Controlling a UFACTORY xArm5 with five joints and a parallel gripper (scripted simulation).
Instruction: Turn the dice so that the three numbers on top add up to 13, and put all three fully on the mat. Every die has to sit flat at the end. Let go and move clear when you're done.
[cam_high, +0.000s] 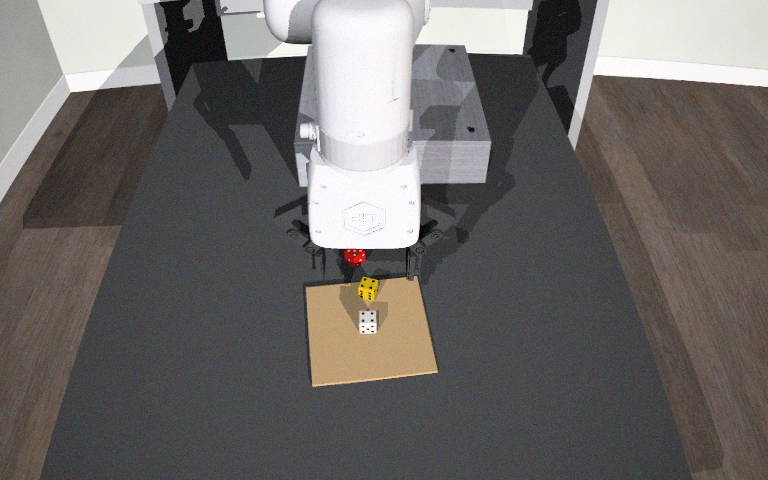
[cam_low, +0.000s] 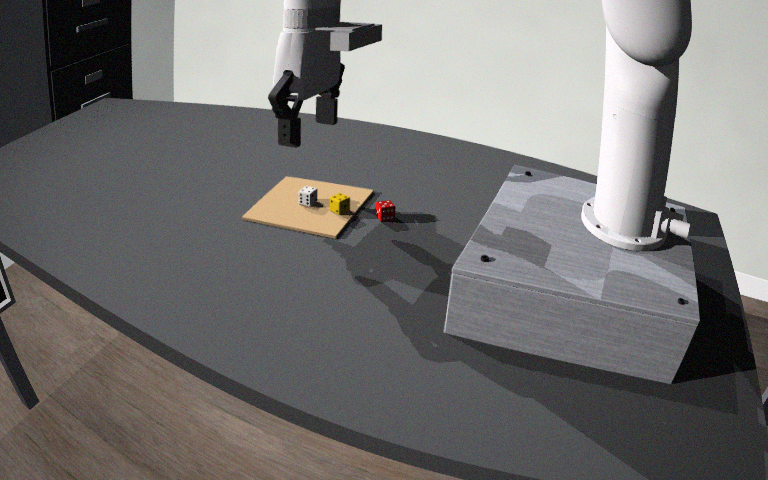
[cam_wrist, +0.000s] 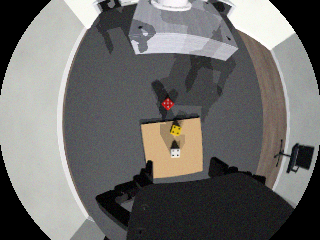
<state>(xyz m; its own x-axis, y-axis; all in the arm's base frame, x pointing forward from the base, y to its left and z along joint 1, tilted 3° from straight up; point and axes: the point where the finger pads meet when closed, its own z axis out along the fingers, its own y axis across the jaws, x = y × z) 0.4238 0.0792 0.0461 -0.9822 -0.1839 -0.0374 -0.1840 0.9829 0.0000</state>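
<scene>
Now: hand 10 cm past the red die, 4 cm to the left of it and 11 cm above it. Round my hand: yellow die 5 cm behind, 1 cm to the right, 10 cm below; then tan mat 11 cm below; then white die 10 cm below.
</scene>
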